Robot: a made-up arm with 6 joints.
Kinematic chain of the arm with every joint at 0, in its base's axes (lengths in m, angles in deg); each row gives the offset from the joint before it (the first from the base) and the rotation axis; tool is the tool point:
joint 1: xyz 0 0 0.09 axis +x
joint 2: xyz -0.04 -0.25 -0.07 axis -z
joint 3: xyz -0.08 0 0.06 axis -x
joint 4: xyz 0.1 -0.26 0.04 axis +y
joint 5: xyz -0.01 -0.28 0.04 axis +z
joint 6: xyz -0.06 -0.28 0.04 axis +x
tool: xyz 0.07 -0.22 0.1
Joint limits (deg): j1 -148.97..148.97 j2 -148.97..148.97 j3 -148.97..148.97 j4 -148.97..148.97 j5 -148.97..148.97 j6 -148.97..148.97
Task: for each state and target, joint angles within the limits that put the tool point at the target. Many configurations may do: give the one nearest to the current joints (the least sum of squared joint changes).
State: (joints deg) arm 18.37 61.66 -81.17 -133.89 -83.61 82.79
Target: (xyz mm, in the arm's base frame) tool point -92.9 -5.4 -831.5
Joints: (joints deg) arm 44.57 77.18 -66.02 -133.48 -75.45 90.81
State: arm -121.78 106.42 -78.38 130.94 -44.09 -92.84
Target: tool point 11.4 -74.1 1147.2
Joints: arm -136.95 109.41 -100.82 131.74 -32.35 -50.83
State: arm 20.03 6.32 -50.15 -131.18 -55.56 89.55
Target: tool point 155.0 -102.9 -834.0
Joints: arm 32.62 18.49 -56.14 -115.88 -59.53 93.53
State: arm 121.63 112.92 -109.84 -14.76 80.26 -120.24
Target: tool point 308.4 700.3 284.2
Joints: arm 135.25 98.93 -148.97 -15.27 50.49 -97.21
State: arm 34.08 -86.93 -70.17 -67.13 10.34 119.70
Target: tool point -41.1 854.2 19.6
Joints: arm 89.69 -91.59 -90.66 -64.92 8.53 107.46
